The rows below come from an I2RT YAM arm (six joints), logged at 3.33 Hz.
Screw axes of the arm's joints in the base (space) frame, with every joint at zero. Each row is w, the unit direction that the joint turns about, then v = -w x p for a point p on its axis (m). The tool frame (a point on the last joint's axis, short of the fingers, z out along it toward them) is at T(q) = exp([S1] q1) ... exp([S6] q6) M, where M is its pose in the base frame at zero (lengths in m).
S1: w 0 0 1 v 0.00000 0.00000 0.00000
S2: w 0 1 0 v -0.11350 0.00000 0.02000
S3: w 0 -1 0 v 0.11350 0.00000 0.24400
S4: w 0 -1 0 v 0.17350 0.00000 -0.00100
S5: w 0 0 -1 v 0.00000 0.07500 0.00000
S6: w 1 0 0 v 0.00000 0.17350 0.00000
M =
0 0 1 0.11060
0 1 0 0.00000
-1 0 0 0.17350
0 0 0 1
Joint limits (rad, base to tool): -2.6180..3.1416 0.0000..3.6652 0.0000..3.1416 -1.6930..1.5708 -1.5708..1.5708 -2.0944..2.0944
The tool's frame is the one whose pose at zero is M.
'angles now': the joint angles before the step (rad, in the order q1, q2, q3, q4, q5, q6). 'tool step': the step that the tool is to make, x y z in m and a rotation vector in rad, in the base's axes. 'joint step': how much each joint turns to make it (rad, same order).
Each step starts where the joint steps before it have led.
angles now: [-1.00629, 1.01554, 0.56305, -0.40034, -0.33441, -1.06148]
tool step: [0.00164, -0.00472, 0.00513, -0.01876, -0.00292, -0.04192]
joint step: [-0.00001, 0.00910, 0.01833, 0.01678, 0.03361, 0.02752]
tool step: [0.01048, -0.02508, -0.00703, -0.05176, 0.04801, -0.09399]
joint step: [-0.00303, 0.13025, 0.03221, 0.12107, 0.11203, 0.02002]
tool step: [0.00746, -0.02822, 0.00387, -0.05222, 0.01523, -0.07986]
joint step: [-0.02458, 0.11210, 0.07351, 0.07685, 0.06755, 0.01071]
